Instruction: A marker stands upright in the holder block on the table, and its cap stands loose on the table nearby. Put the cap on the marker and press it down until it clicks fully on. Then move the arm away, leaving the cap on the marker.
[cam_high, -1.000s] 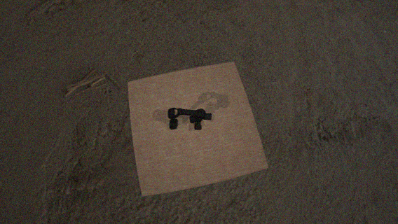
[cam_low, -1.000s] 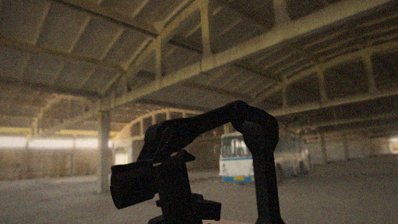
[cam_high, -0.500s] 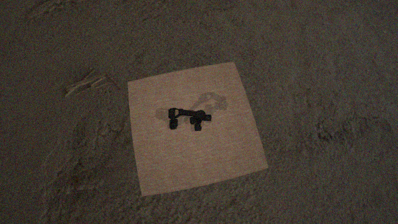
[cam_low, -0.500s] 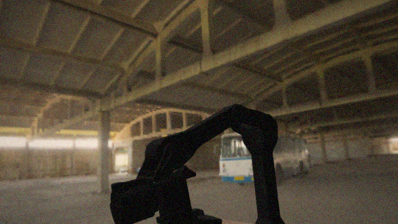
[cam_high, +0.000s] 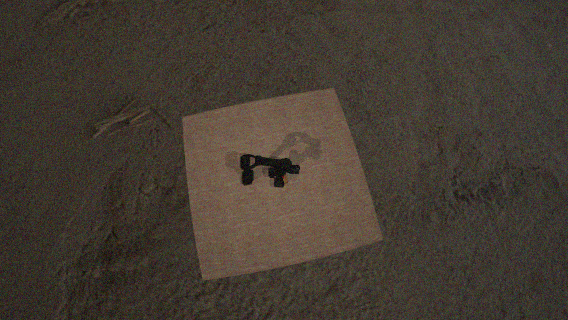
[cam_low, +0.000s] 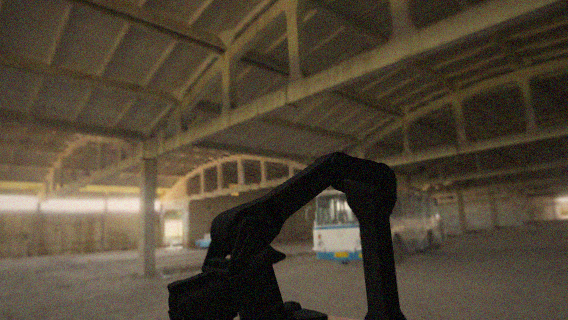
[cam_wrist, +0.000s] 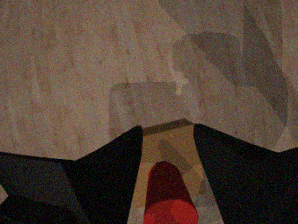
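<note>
The red cap lies 40 mm ahead of my gripper tip, 20 mm above it and 10 mm to the right of it.
</note>
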